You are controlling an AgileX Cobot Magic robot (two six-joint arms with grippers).
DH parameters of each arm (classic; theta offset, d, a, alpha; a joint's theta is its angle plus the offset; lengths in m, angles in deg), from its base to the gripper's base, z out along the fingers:
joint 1: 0 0.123 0 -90
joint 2: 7.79 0 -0.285 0
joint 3: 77.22 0 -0.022 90
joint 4: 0 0.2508 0 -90
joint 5: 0 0 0.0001 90
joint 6: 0 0.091 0 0
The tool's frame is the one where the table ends.
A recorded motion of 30 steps. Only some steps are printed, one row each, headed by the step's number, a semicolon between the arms.
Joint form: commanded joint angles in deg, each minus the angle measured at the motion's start. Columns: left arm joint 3, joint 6, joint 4, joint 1, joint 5, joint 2; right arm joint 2, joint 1, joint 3, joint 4, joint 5, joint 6.
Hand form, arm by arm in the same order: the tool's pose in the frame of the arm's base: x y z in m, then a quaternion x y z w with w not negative. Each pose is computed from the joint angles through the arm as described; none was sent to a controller.
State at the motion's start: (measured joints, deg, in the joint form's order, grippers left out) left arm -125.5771 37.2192 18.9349 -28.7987 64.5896 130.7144; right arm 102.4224 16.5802 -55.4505 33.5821 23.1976 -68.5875
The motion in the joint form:
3: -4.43 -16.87 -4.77 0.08 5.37 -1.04; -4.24 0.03 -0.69 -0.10 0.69 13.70
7: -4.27 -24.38 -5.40 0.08 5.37 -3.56; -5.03 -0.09 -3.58 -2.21 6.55 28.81
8: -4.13 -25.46 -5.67 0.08 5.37 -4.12; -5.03 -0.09 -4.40 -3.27 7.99 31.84
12: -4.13 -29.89 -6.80 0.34 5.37 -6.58; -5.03 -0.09 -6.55 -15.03 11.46 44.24
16: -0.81 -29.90 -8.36 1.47 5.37 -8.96; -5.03 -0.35 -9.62 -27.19 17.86 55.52
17: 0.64 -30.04 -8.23 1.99 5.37 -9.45; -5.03 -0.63 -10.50 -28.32 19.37 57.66
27: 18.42 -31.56 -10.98 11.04 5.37 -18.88; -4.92 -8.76 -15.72 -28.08 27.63 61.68
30: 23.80 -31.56 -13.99 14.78 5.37 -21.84; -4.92 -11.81 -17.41 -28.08 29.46 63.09
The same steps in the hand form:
3: 0.4453 -0.2201 0.2812 0.41638 0.87419 0.10606 0.22620; 0.3197 0.1166 0.1887 -0.35841 0.88418 0.09033 0.28566
7: 0.4383 -0.2174 0.3018 0.35389 0.89690 0.08317 0.25181; 0.3202 0.1193 0.2028 -0.26770 0.91871 0.13607 0.25651
8: 0.4366 -0.2168 0.3058 0.34458 0.89986 0.07801 0.25581; 0.3207 0.1198 0.2054 -0.25393 0.92416 0.14125 0.24797
12: 0.4295 -0.2124 0.3262 0.30301 0.91007 0.05544 0.27729; 0.3230 0.1128 0.2099 -0.23342 0.94135 0.10325 0.22070
16: 0.4245 -0.2017 0.3287 0.29461 0.91641 0.04609 0.26696; 0.3257 0.1017 0.2181 -0.21471 0.95757 0.04900 0.18590
17: 0.4245 -0.1967 0.3254 0.29076 0.91975 0.04940 0.25900; 0.3269 0.0993 0.2213 -0.20145 0.96177 0.04462 0.18009
27: 0.4066 -0.1178 0.3096 0.21090 0.95905 0.04938 0.18248; 0.3405 0.0536 0.2408 -0.10249 0.98174 0.04269 0.15446
30: 0.3969 -0.0915 0.3042 0.17680 0.97093 0.03087 0.15838; 0.3447 0.0357 0.2479 -0.06551 0.98506 0.04121 0.15385

